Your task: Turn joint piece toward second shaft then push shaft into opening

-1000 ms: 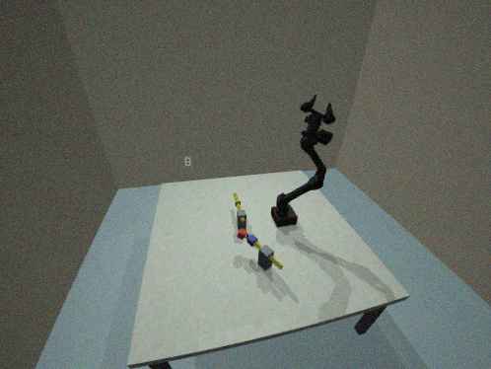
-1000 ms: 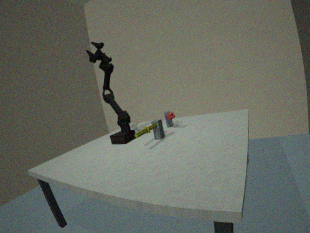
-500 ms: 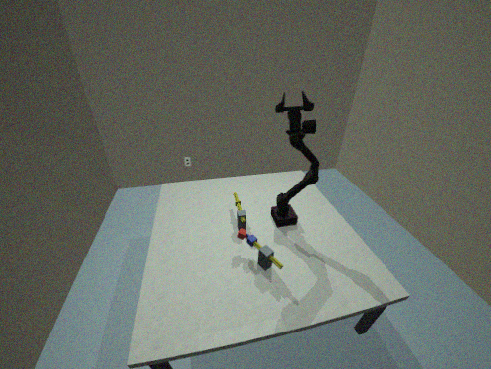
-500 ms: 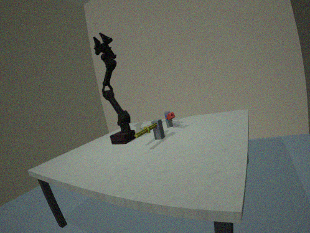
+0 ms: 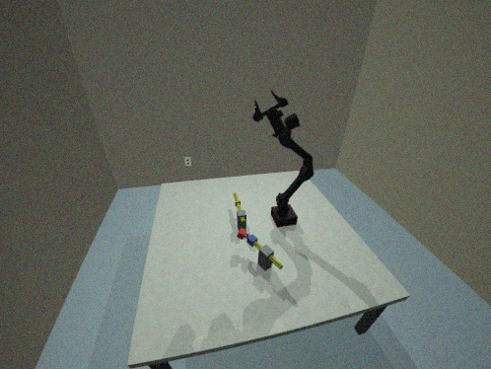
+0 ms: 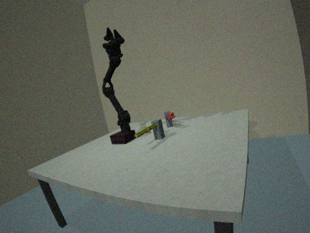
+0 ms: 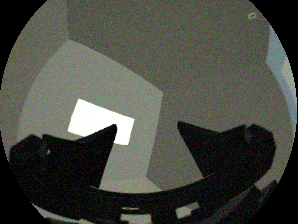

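Right now the red joint piece is 180 mm ahead of my gripper tip, 250 mm to the left of it and 680 mm below it.
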